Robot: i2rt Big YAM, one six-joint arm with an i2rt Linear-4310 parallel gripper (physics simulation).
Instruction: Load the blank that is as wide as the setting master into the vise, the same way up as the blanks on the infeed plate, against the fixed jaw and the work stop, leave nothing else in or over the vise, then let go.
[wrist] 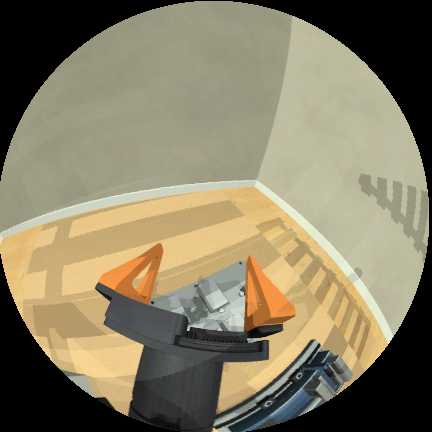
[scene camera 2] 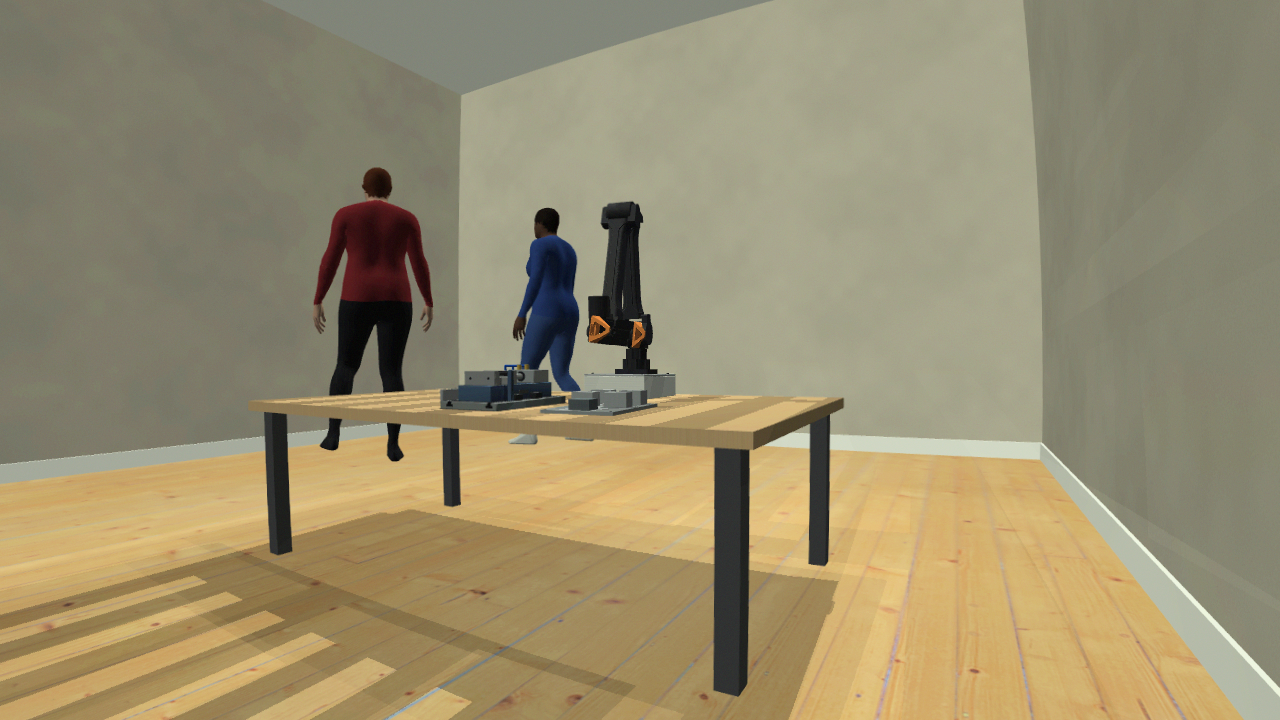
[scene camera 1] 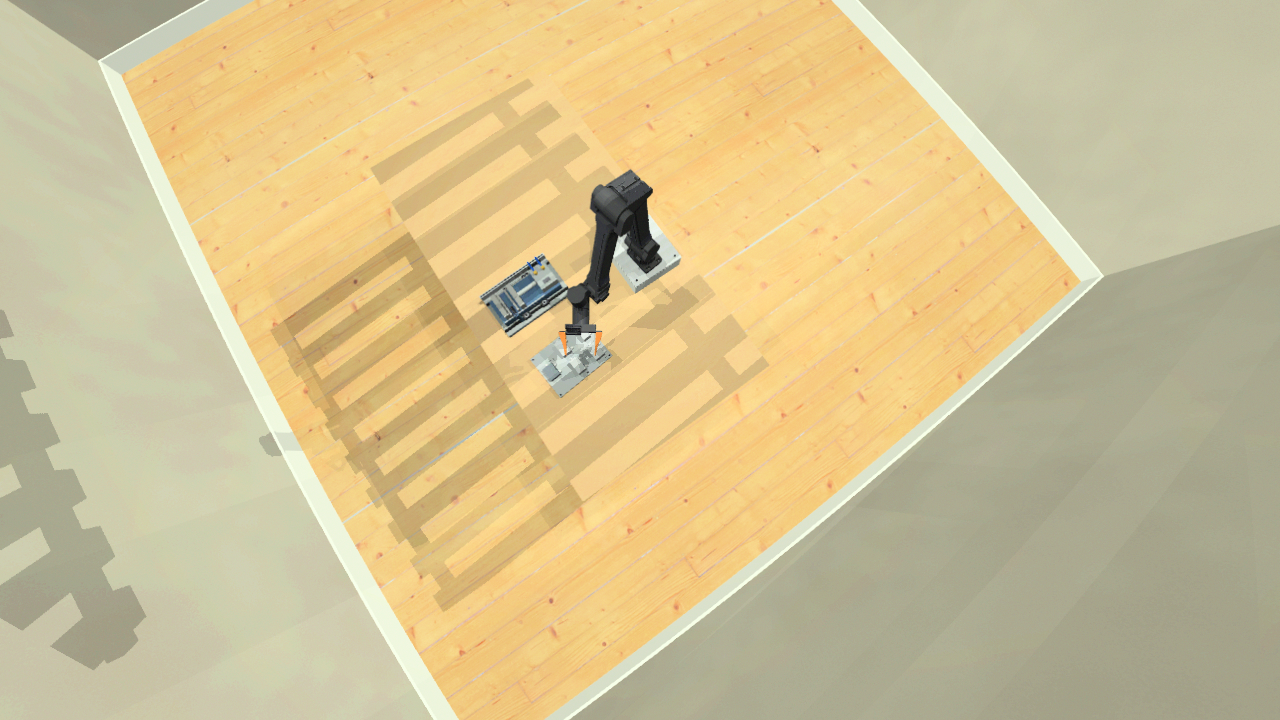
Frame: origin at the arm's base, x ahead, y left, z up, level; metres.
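Seen in the pictures: gripper, between the fingertips: (wrist: pixel 203 253) (scene camera 2: pixel 627 332) (scene camera 1: pixel 580 355); arm's base, origin of its link: (scene camera 2: pixel 636 373) (scene camera 1: pixel 644 256).
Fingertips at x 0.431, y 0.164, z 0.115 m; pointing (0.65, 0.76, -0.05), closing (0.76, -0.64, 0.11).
Note:
Pixels of each thing's top centre, then the offset from my fingertips to it.
- infeed plate, centre of its top: (wrist: pixel 221 314) (scene camera 2: pixel 601 406) (scene camera 1: pixel 571 357) dz -0.181, dx +0.033, dy -0.056 m
- pale block, centre of its top: (wrist: pixel 212 293) (scene camera 2: pixel 618 392) (scene camera 1: pixel 577 364) dz -0.146, dx +0.032, dy -0.012 m
- darker block, centre of its top: (scene camera 2: pixel 583 398) (scene camera 1: pixel 551 371) dz -0.157, dx +0.123, dy -0.059 m
- vise, centre of its top: (scene camera 2: pixel 505 369) (scene camera 1: pixel 520 288) dz -0.090, dx +0.008, dy -0.359 m
My gripper (scene camera 1: pixel 580 354) (scene camera 2: pixel 618 332) (wrist: pixel 203 253) is open and empty, with its orange fingers spread wide above the infeed plate (scene camera 2: pixel 609 411) (wrist: pixel 231 271). Several grey blanks sit on that plate; one pale block (wrist: pixel 212 294) shows between the fingers in the wrist view, and a darker block (scene camera 2: pixel 583 402) shows at the plate's left in scene camera 2. Fingers and wrist hide part of the plate. The vise (scene camera 1: pixel 528 292) (scene camera 2: pixel 481 392) (wrist: pixel 296 400), blue and grey, stands beside the plate. Which block is the setting master, and the blanks' exact widths, I cannot tell.
The white robot base (scene camera 1: pixel 640 275) (scene camera 2: pixel 665 385) stands behind the plate. Small blue and brass parts stand at one end of the vise. The wooden table (scene camera 2: pixel 501 428) bears everything. A person in red (scene camera 2: pixel 375 250) and a person in blue (scene camera 2: pixel 552 286) are beyond the table.

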